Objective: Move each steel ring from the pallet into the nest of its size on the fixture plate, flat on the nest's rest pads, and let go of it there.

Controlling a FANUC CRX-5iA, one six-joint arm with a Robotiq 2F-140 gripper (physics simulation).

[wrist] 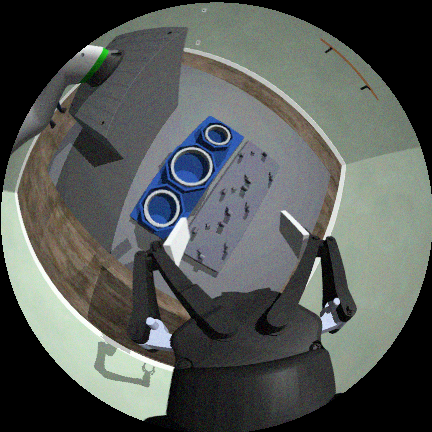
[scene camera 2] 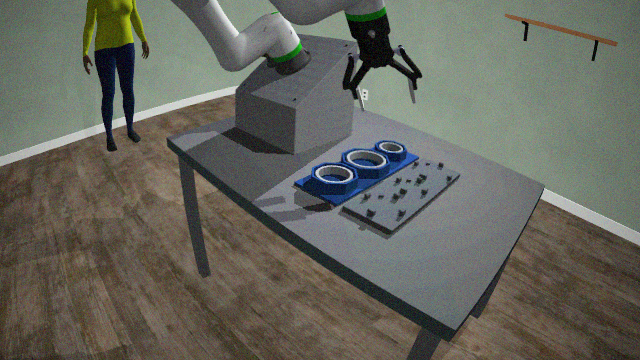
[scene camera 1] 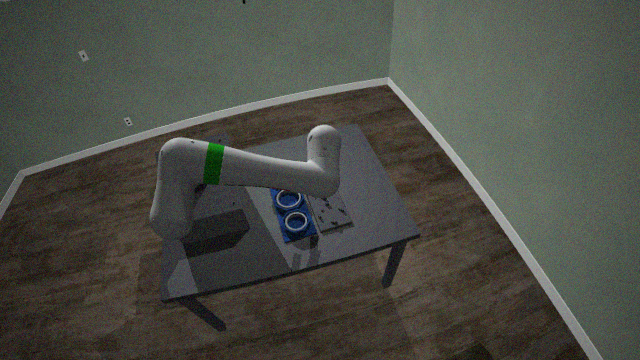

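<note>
My gripper [scene camera 2: 388, 103], also visible at [wrist: 234, 223]. Grey fixture plate [scene camera 2: 387, 218], in sight.
</note>
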